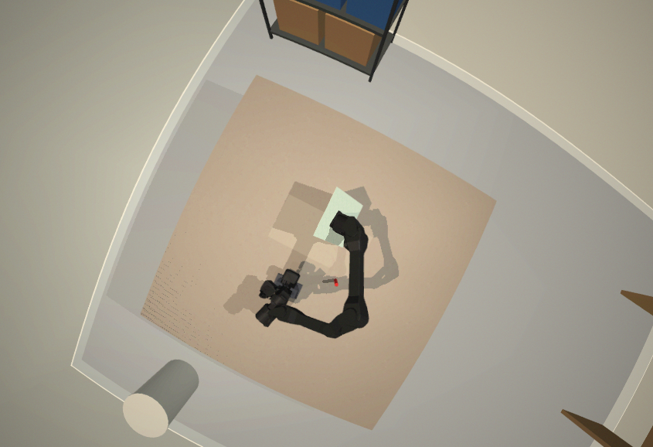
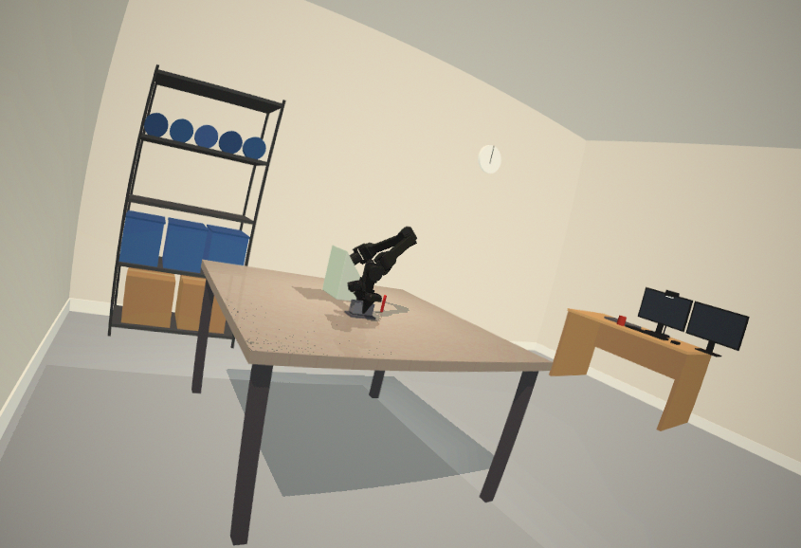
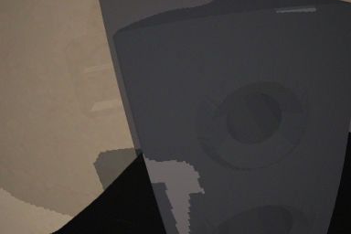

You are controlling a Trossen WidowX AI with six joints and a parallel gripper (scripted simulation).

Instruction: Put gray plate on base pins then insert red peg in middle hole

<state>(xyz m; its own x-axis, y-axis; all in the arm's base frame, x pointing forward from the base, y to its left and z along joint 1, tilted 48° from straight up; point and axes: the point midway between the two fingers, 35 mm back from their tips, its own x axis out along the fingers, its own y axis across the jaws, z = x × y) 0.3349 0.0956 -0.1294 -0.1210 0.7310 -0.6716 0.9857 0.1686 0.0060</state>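
The gray base lies 10 mm below my gripper tip. Round my gripper tip: gray plate 30 mm above; red peg 140 mm behind, 160 mm to the left, 20 mm above.
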